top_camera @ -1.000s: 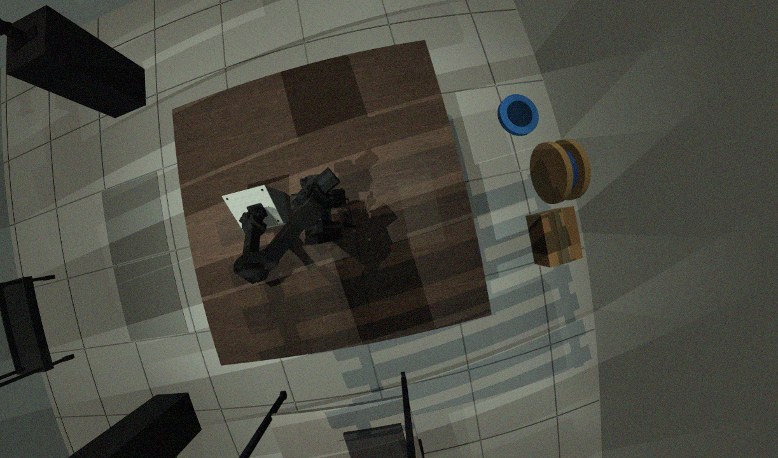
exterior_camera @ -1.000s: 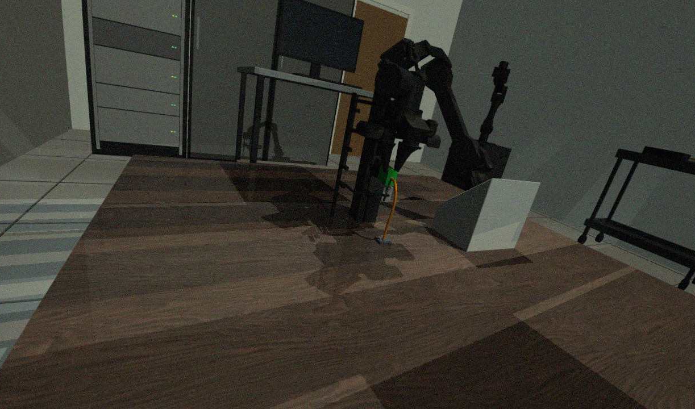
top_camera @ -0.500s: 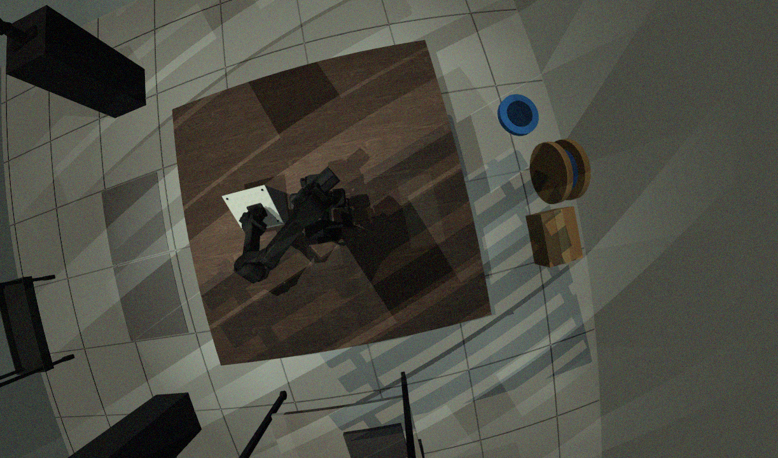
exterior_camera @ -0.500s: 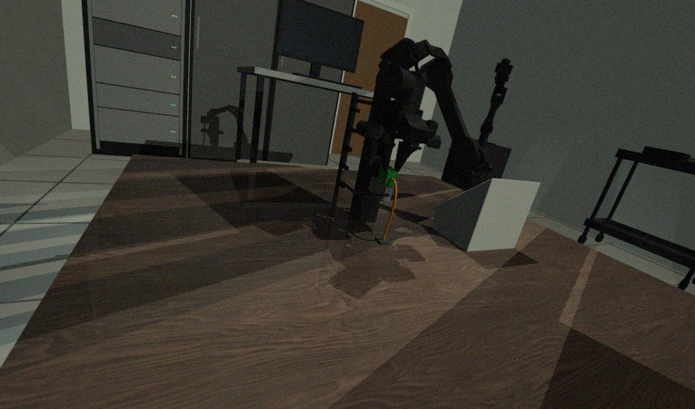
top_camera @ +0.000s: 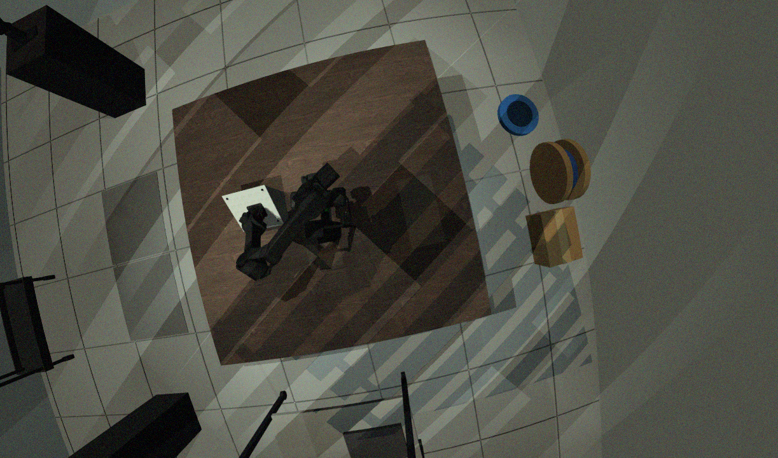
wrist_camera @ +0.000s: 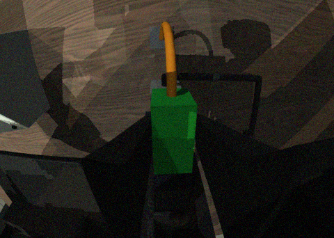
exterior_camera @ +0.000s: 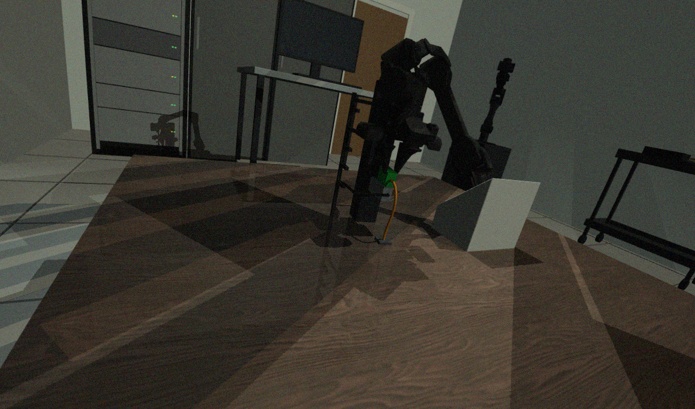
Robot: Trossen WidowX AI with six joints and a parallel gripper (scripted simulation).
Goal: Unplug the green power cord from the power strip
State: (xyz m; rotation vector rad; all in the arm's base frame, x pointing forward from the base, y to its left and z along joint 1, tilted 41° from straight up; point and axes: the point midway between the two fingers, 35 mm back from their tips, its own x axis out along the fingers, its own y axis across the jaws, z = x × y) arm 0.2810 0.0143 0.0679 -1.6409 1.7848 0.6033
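My gripper tip is 3 cm to the left of the green plug. Also, from my gripper tip: thin black rack (7 cm ahead, 10 cm to the right).
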